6 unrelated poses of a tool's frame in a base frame.
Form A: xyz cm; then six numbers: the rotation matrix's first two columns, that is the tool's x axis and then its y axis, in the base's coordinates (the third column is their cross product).
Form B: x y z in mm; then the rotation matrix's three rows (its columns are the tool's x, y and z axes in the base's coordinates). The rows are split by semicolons. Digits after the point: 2 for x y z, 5 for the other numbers.
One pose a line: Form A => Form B
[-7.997 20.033 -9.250 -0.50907 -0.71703 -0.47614 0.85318 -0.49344 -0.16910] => -79.97 200.33 -92.50; -0.50907 0.85318 -0.11370; -0.71703 -0.49344 -0.49232; -0.47614 -0.16910 0.86295
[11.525 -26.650 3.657 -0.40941 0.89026 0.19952 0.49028 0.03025 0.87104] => 115.25 -266.50 36.57; -0.40941 0.49028 0.76942; 0.89026 0.03025 0.45443; 0.19952 0.87104 -0.44886
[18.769 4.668 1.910 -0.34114 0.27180 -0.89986 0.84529 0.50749 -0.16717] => 187.69 46.68 19.10; -0.34114 0.84529 0.41123; 0.27180 0.50749 -0.81767; -0.89986 -0.16717 -0.40287
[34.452 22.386 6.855 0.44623 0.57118 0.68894 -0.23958 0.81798 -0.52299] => 344.52 223.86 68.55; 0.44623 -0.23958 -0.86226; 0.57118 0.81798 0.06832; 0.68894 -0.52299 0.50185
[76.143 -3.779 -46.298 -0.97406 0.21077 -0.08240 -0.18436 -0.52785 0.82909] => 761.43 -37.79 -462.98; -0.97406 -0.18436 0.13125; 0.21077 -0.52785 0.82277; -0.08240 0.82909 0.55302
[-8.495 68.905 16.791 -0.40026 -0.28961 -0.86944 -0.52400 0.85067 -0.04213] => -84.95 689.05 167.91; -0.40026 -0.52400 0.75181; -0.28961 0.85067 0.43872; -0.86944 -0.04213 -0.49224
